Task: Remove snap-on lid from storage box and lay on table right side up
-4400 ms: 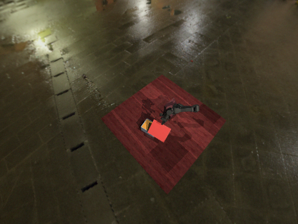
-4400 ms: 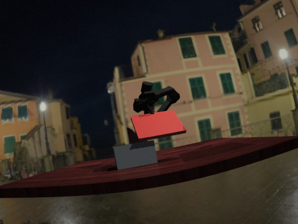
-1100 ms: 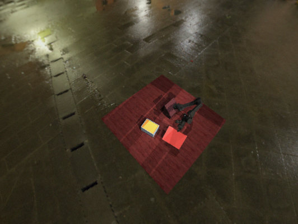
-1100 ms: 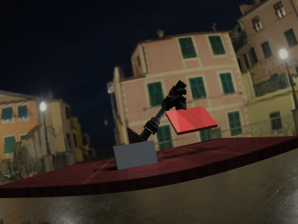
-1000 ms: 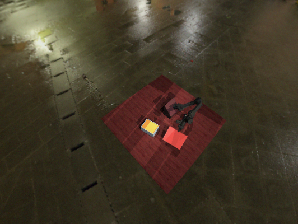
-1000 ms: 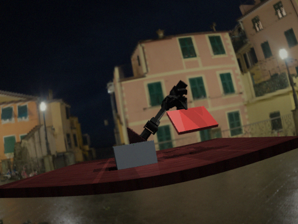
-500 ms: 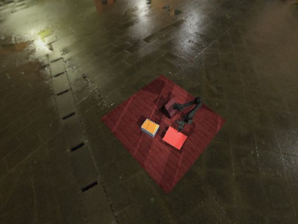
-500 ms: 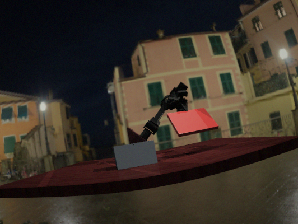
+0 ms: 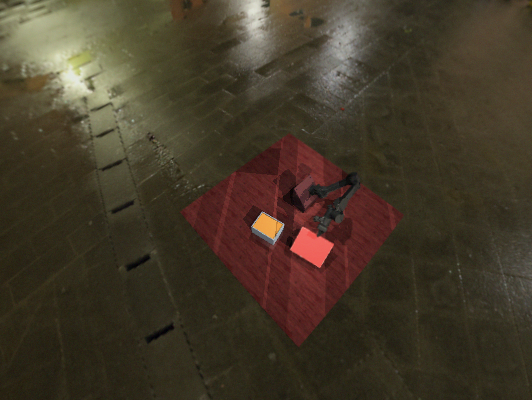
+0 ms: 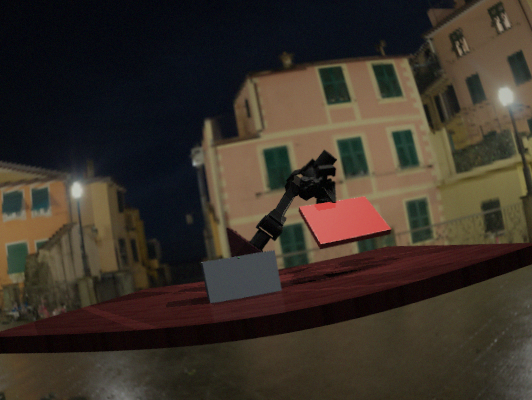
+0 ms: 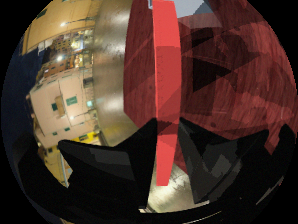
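Right now my gripper tip is 6 cm short of the red lid, 1 cm to the right of it and 5 cm above it. From my gripper tip the other things lie so: grey storage box (12 cm ahead, 33 cm to the right, 16 cm below).
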